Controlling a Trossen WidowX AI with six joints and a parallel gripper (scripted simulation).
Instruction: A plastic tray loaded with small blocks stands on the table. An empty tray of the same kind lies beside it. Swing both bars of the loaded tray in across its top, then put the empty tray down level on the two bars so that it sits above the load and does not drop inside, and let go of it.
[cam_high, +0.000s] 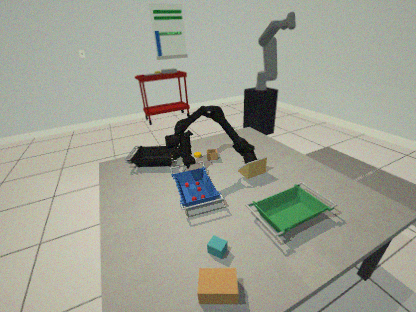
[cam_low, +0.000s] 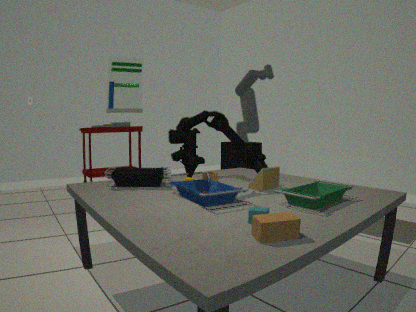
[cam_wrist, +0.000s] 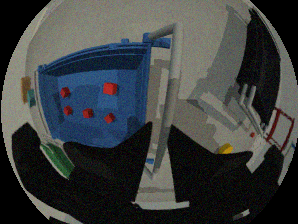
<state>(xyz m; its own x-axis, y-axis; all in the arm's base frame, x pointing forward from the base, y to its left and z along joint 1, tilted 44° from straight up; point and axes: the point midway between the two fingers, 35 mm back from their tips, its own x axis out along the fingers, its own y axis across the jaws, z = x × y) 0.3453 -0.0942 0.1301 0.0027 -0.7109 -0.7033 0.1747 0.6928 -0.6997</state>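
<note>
My gripper tip is now 28 cm past the green tray, 52 cm to the right of it and 3 cm above it. The rest, counted from my gripper tip: yellow piece 16 cm behind, 22 cm to the right, 6 cm below; teal cube 10 cm ahead, 52 cm to the left, 5 cm below; brown block 23 cm behind, 14 cm to the right, 6 cm below.
</note>
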